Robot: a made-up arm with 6 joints. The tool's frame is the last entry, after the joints.
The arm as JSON. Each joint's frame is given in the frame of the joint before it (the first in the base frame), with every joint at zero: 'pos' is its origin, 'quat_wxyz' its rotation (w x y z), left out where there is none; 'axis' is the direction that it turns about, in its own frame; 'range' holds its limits. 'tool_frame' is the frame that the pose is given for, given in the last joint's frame.
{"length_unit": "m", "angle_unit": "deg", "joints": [
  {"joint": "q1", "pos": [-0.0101, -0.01, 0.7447], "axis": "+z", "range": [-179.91, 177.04]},
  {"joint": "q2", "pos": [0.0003, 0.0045, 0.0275], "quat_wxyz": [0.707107, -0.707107, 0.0, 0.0], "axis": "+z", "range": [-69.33, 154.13]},
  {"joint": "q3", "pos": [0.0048, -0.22, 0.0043], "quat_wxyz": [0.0, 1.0, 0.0, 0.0], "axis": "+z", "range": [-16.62, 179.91]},
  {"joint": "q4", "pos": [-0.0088, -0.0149, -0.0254], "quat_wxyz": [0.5, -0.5, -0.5, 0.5], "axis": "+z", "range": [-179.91, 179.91]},
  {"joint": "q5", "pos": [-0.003, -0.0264, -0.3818], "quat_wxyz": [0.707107, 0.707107, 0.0, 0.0], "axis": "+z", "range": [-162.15, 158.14]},
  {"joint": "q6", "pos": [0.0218, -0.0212, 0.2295], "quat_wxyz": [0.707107, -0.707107, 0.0, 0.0], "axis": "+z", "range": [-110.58, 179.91]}
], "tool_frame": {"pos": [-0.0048, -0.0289, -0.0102], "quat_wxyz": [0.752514, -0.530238, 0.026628, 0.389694]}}
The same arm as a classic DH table. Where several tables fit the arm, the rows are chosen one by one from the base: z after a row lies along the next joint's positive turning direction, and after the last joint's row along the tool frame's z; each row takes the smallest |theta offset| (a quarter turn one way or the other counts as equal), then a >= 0, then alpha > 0; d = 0 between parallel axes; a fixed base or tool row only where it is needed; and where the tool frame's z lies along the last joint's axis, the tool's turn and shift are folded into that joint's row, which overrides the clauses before.
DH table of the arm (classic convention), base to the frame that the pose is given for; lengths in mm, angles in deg. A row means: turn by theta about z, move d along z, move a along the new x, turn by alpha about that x. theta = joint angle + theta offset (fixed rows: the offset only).
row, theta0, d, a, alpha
base (fixed), 44.71, 0.0, -14.2, 0.00
q1, -44.71, 772.2, 0.3, -90.00
q2, -88.75, 0.0, 220.1, 180.00
q3, 1.25, -34.2, -14.9, -90.00
q4, 0.00, -373.0, -3.0, 90.00
q5, 0.00, 255.9, 21.8, -90.00
q6, 24.50, -19.6, -16.4, -64.13
tool (fixed), 30.25, -27.0, 0.0, 0.00
Joint limits (deg, base to tool): -179.91..177.04 -69.33..154.13 -16.62..179.91 -179.91..179.91 -162.15..158.14 -110.58..179.91

